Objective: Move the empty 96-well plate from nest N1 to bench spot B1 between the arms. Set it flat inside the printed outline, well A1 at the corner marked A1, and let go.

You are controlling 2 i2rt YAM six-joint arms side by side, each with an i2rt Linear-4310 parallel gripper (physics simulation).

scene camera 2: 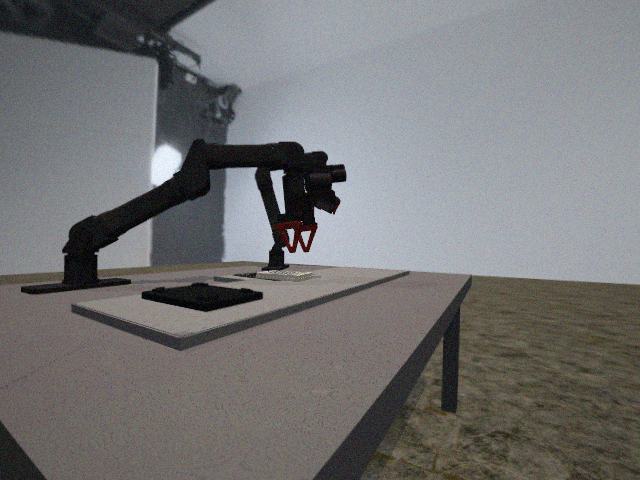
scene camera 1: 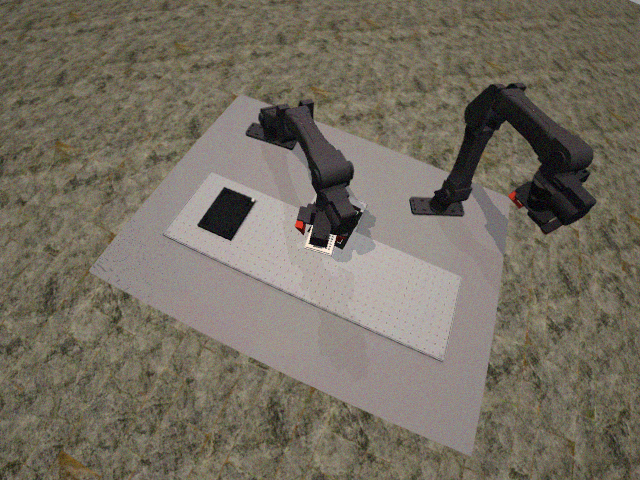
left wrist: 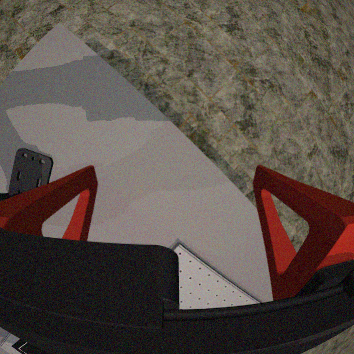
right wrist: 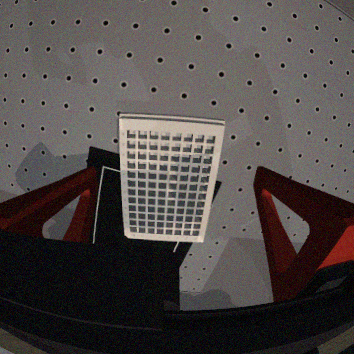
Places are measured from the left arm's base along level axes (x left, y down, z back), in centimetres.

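Pixels of known places: left gripper, fingertip midpoint: (scene camera 2: 323, 215) (scene camera 1: 533, 219) (left wrist: 174, 174); right gripper, fingertip midpoint: (scene camera 2: 300, 252) (right wrist: 175, 174); left arm's base, origin of the base link: (scene camera 2: 276, 268) (scene camera 1: 436, 207); right arm's base, origin of the base link: (scene camera 2: 80, 287) (scene camera 1: 272, 136).
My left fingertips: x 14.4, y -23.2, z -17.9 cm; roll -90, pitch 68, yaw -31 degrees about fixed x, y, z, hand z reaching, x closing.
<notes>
For each thing: its top centre in the pictures, then the offset to it from my left fingertips. "pt": a spot on its surface instead. Level surfaces: height alone.
- white 96-well plate, middle of its top: (right wrist: 166, 190) (scene camera 2: 284, 272) (scene camera 1: 323, 232) dy +20.3, dx -56.4, dz +4.7 cm
- black patch, surface spot: (right wrist: 105, 159) pt dy +21.7, dx -51.4, dz +1.3 cm
- printed white outline, surface spot: (right wrist: 98, 205) pt dy +21.7, dx -48.8, dz +6.0 cm
- black nest, middle of its top: (scene camera 2: 203, 288) (scene camera 1: 226, 210) dy +20.1, dx -87.5, dz +11.8 cm
- perforated board, its level: dy +22.0 cm
- table, its level: dy +23.2 cm
The white 96-well plate (right wrist: 170, 182) (scene camera 2: 284, 275) (scene camera 1: 320, 250) lies on the pegboard, partly over a black patch (right wrist: 105, 159). The printed white outline (right wrist: 98, 205) shows beside and below the plate in the right wrist view; the plate is turned against it and reaches past the patch. The A1 mark cannot be read. The black nest (scene camera 1: 226, 214) (scene camera 2: 201, 298) is empty. My right gripper (right wrist: 175, 174) (scene camera 2: 299, 251) (scene camera 1: 320, 235) is open and empty above the plate, not touching it. My left gripper (left wrist: 174, 174) is open and empty, off to the right in scene camera 1.
The perforated board (scene camera 1: 392, 289) (scene camera 2: 118, 316) runs across the table (scene camera 1: 279, 341) (scene camera 2: 206, 403). My right arm reaches over the middle of the board and hides part of the patch in scene camera 1. My left arm is raised near the right table edge.
</notes>
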